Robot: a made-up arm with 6 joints.
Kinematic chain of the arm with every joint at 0, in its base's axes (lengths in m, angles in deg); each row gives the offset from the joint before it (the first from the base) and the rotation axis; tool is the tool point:
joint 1: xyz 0 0 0.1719 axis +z
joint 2: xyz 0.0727 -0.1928 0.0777 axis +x
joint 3: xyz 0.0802 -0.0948 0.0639 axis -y
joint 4: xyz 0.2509 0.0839 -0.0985 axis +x
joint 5: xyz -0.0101 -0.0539 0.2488 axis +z
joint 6: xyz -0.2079 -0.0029 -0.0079 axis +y
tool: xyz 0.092 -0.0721 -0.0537
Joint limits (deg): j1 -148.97..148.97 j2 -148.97..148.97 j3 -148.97..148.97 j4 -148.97..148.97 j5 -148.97..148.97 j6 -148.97..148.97
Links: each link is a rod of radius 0.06 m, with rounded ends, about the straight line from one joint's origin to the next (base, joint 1, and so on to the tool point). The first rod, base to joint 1, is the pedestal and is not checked.
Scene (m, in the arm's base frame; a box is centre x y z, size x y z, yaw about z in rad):
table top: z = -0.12
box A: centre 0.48 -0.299 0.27 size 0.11 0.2 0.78 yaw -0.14
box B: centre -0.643 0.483 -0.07 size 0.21 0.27 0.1 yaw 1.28
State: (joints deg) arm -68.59 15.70 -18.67 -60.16 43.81 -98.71
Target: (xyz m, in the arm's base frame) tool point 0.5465 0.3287 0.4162
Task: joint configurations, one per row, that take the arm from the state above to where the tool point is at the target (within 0.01 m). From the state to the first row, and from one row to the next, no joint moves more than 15 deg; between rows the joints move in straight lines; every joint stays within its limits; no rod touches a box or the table.
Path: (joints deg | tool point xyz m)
1: -57.30 14.18 -33.02 -69.46 40.84 -98.42 | 0.2142 -0.3534 0.4668
2: -46.02 12.67 -47.37 -78.76 37.87 -98.12 | 0.3171 -0.2355 0.3812
3: -34.73 11.15 -61.72 -88.07 34.91 -97.83 | 0.3428 -0.0873 0.3054
4: -22.18 11.10 -56.43 -82.29 46.55 -103.09 | 0.4047 -0.0619 0.3244
5: -9.63 11.04 -51.15 -76.52 58.19 -108.34 | 0.4623 -0.0178 0.3448
6: 2.92 10.99 -45.86 -70.75 69.84 -113.59 | 0.5108 0.0448 0.3651
7: 15.47 10.94 -40.57 -64.98 81.48 -118.85 | 0.5449 0.1252 0.3840
8: 28.01 10.89 -35.28 -59.20 93.13 -124.10 | 0.5588 0.2211 0.4010
9: 40.56 10.83 -29.99 -53.43 104.77 -129.35 | 0.5465 0.3287 0.4162

